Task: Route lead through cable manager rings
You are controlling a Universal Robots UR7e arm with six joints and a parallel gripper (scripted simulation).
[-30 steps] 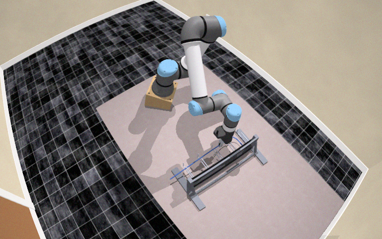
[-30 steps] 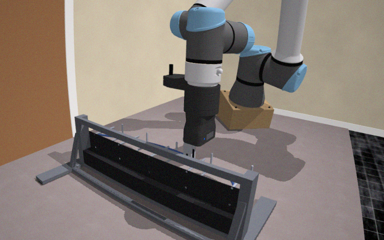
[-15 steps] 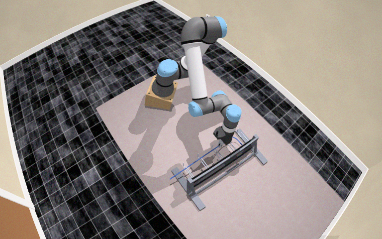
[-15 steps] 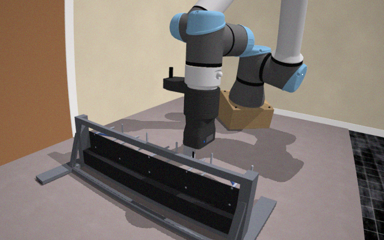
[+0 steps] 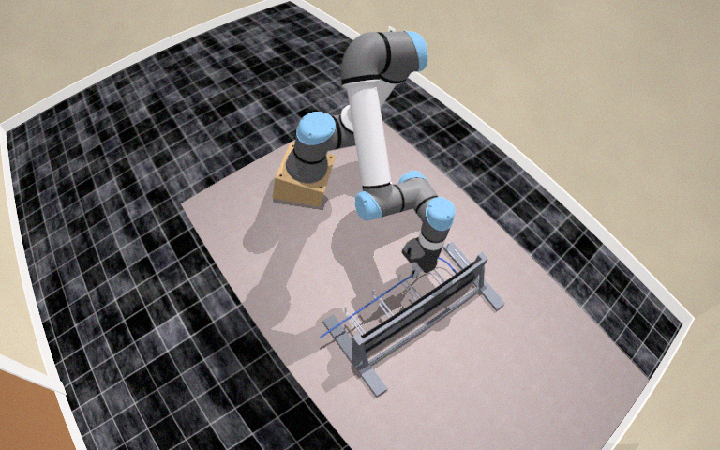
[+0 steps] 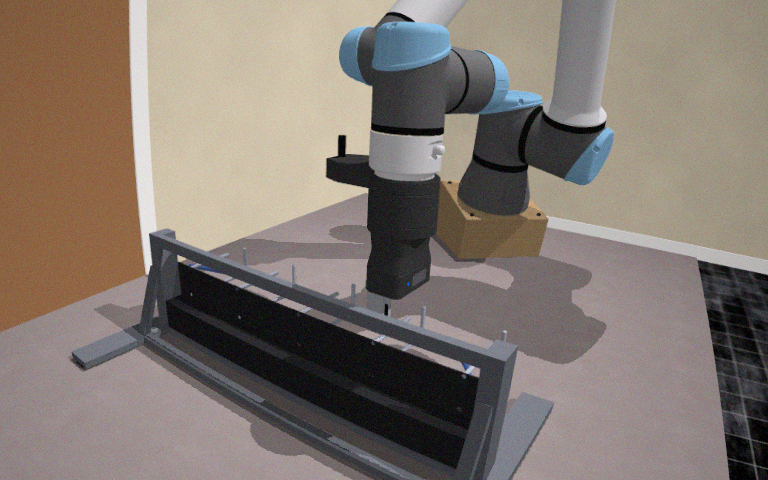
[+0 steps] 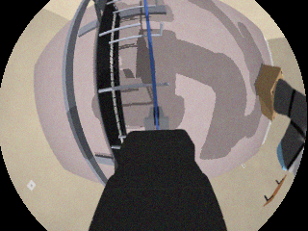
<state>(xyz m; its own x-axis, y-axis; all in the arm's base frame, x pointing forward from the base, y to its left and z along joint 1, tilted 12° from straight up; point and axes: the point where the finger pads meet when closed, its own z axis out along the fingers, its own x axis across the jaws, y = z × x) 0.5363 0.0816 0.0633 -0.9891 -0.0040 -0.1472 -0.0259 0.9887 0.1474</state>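
Now: the rack 10 cm ahead of my hand, 5 cm to the right of it and 1 cm below it.
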